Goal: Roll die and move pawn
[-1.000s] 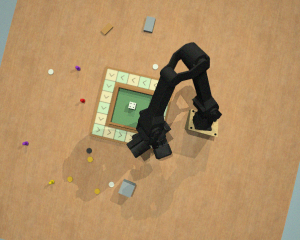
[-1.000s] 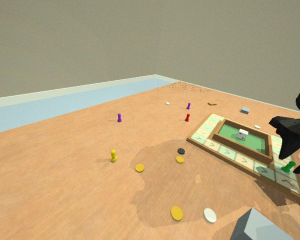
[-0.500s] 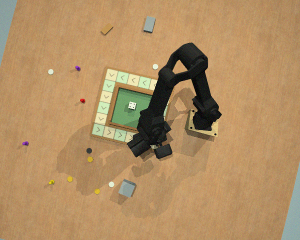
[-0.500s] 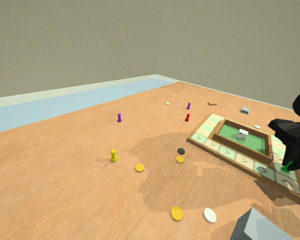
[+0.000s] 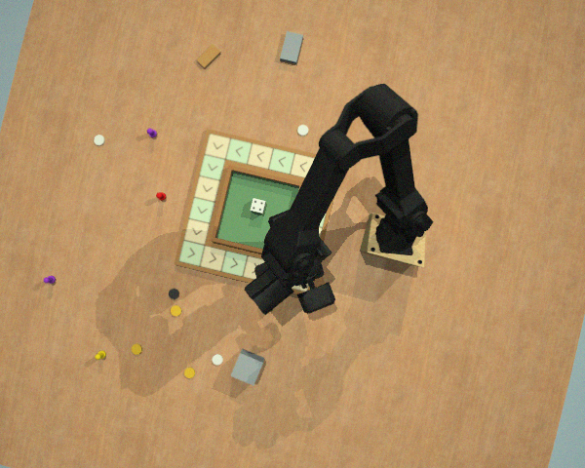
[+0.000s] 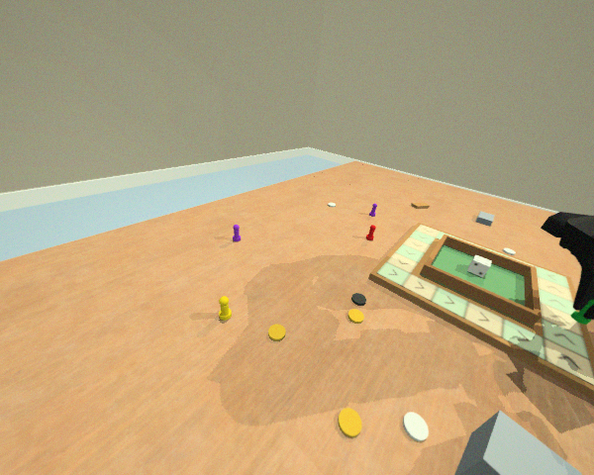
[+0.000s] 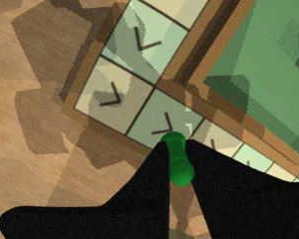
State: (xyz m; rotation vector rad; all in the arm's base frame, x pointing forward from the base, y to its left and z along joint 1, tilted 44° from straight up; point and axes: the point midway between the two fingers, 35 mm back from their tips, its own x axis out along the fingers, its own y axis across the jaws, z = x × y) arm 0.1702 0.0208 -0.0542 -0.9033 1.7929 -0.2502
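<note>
Right now my gripper tip is 10 cm short of the white die, 10 cm to the left of it and 3 cm above it. Also, from my gripper tip: green dice tray 10 cm ahead, 8 cm to the right, 5 cm below; black disc 25 cm ahead, 10 cm to the left, 6 cm below; green pawn 1 cm above.
</note>
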